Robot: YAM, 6 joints.
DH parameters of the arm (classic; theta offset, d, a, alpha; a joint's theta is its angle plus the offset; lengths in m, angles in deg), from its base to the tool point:
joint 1: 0 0.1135 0.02 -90
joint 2: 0 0 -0.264 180
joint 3: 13.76 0 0.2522 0
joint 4: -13.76 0 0.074 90
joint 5: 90 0 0 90
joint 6: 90 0.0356 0 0
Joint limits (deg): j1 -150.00..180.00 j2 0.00..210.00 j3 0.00..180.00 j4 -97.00..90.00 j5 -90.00..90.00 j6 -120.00..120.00
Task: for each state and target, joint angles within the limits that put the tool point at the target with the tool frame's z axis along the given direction. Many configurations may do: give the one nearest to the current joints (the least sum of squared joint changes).
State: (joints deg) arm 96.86 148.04 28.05 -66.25 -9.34 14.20
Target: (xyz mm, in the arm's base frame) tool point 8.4 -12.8 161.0 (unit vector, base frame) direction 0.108 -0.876 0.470
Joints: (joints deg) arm 76.09 112.89 0.13 -96.93 18.39 14.20
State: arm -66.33 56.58 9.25 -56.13 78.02 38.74
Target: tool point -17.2 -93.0 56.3 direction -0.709 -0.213 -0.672
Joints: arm -84.62 69.65 0.14 -8.26 46.55 38.74
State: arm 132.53 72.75 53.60 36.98 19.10 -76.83
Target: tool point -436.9 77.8 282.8 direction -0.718 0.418 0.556
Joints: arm 171.30 116.90 72.33 80.29 17.74 -76.83
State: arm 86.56 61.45 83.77 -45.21 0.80 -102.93
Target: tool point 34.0 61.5 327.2 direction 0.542 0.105 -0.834
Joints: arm 75.71 42.86 61.47 -92.84 29.95 -102.93
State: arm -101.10 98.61 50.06 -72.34 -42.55 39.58
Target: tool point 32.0 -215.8 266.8 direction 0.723 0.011 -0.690
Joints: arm -88.34 77.55 62.45 -74.07 -46.34 39.58
